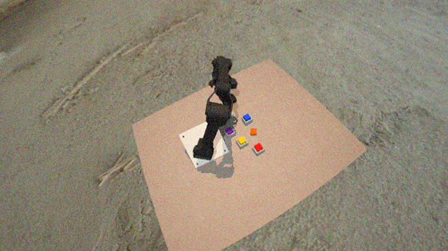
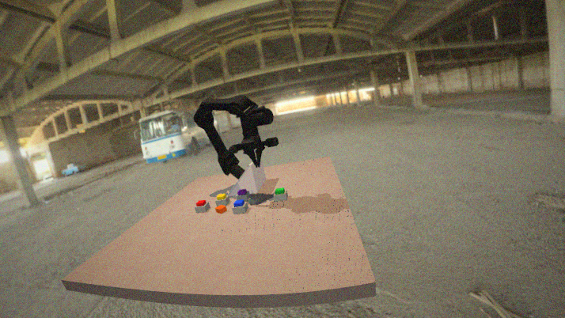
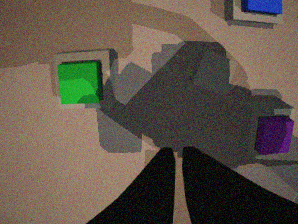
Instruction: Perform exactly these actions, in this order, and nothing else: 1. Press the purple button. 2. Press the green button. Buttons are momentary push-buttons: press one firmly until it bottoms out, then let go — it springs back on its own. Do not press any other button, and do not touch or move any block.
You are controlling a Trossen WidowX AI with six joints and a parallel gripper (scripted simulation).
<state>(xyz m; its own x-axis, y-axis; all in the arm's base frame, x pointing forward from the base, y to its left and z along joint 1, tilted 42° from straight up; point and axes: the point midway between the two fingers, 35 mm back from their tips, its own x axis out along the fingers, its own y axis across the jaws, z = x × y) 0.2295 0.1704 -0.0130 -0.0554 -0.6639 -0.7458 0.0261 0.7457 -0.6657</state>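
Now: gripper tip 11 cm above the green button, 7 cm to the right of it and 1 cm short of it. Also, from my gripper tip: blue button 11 cm below, 8 cm to the right, 8 cm ahead; purple button 11 cm below, 10 cm to the right, 5 cm behind; grey block 13 cm below, 5 cm to the right, 1 cm ahead.
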